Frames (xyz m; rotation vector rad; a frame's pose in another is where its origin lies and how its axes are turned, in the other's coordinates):
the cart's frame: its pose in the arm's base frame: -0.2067 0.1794 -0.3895 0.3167 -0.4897 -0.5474
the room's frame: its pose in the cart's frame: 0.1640 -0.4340 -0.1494 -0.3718 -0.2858 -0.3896
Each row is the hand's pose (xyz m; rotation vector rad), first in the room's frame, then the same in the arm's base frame.
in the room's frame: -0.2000 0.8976 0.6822 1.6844 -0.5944 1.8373
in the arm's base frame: 0.1771 0.5792 0.0756 0.5087 -1.3552 1.4415
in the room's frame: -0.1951 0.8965 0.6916 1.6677 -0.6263 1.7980
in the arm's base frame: 0.1737 0.5774 0.0856 0.4946 -1.3884 1.4019
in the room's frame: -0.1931 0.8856 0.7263 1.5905 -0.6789 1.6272
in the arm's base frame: 0.1500 0.5806 0.1131 0.4651 -1.4677 1.2116
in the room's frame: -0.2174 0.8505 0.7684 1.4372 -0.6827 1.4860
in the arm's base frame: 0.0938 0.5950 0.1282 0.3884 -1.4761 1.0007
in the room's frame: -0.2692 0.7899 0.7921 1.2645 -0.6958 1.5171
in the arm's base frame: 0.0151 0.6133 0.1084 0.2402 -1.4249 0.9480
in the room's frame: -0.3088 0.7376 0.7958 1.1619 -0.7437 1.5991
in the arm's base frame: -0.0436 0.6198 0.0795 0.1168 -1.4024 0.9872
